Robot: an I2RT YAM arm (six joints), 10 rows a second.
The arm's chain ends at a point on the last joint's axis. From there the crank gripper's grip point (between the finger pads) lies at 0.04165 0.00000 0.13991 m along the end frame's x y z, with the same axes.
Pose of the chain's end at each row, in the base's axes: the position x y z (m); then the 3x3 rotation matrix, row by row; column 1 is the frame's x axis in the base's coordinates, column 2 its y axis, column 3 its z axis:
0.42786 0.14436 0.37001; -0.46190 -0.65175 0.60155; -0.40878 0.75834 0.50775; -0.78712 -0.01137 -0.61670
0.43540 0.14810 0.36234; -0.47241 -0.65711 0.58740; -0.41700 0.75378 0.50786; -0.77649 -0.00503 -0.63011
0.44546 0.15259 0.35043; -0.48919 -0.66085 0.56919; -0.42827 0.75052 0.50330; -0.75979 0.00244 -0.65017
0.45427 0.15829 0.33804; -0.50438 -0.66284 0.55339; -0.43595 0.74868 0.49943; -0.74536 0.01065 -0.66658
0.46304 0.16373 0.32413; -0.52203 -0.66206 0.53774; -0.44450 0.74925 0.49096; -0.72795 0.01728 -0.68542
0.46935 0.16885 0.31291; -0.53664 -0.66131 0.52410; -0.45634 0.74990 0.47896; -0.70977 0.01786 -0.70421
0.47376 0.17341 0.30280; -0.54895 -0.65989 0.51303; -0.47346 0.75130 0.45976; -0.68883 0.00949 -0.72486
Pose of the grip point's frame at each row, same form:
0.49278 0.19837 0.25094; -0.46190 -0.65175 0.60155; -0.40878 0.75834 0.50775; -0.78712 -0.01137 -0.61670
0.49791 0.20179 0.24184; -0.47241 -0.65711 0.58740; -0.41700 0.75378 0.50786; -0.77649 -0.00503 -0.63011
0.50472 0.20517 0.22782; -0.48919 -0.66085 0.56919; -0.42827 0.75052 0.50330; -0.75979 0.00244 -0.65017
0.51069 0.21001 0.21373; -0.50438 -0.66284 0.55339; -0.43595 0.74868 0.49943; -0.74536 0.01065 -0.66658
0.51653 0.21391 0.19791; -0.52203 -0.66206 0.53774; -0.44450 0.74925 0.49096; -0.72795 0.01728 -0.68542
0.52033 0.21685 0.18482; -0.53664 -0.66131 0.52410; -0.45634 0.74990 0.47896; -0.70977 0.01786 -0.70421
0.52267 0.21802 0.17270; -0.54895 -0.65989 0.51303; -0.47346 0.75130 0.45976; -0.68883 0.00949 -0.72486

